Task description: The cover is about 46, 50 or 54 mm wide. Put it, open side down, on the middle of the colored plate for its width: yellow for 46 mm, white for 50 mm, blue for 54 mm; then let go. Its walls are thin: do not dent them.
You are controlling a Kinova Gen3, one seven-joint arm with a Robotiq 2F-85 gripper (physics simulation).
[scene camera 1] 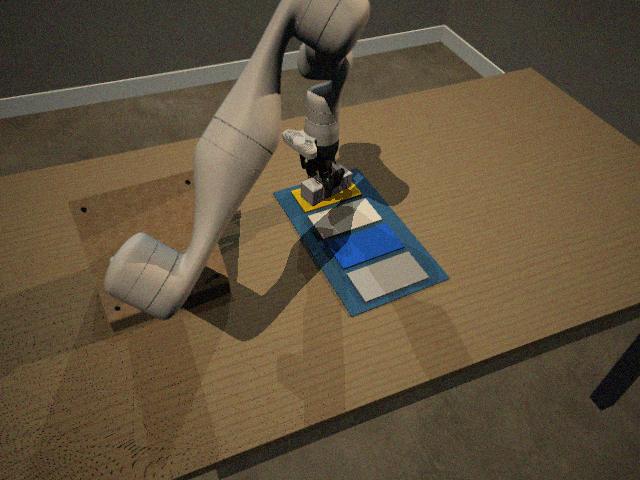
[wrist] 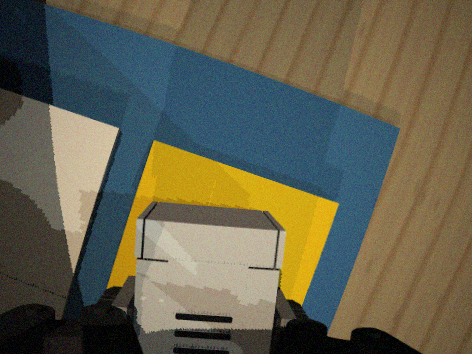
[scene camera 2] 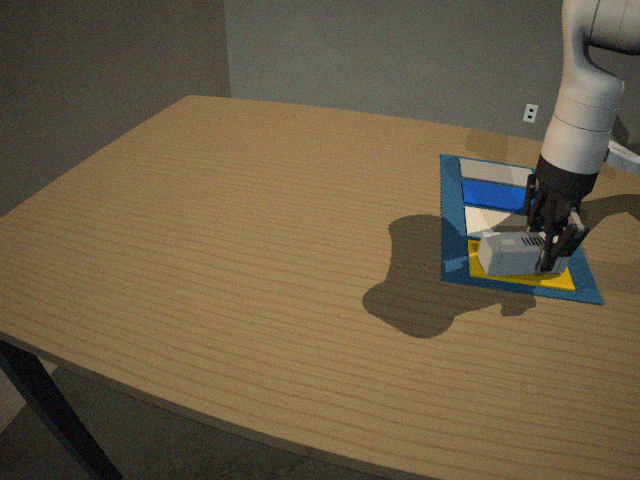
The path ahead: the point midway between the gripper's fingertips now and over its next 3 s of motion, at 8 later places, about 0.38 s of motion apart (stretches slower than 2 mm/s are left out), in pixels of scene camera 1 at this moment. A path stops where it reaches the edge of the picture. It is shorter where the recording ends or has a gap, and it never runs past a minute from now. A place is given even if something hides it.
The gripper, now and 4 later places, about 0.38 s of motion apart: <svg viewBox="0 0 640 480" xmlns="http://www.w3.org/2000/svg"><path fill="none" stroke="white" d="M319 191L319 191L319 168L320 151L322 115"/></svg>
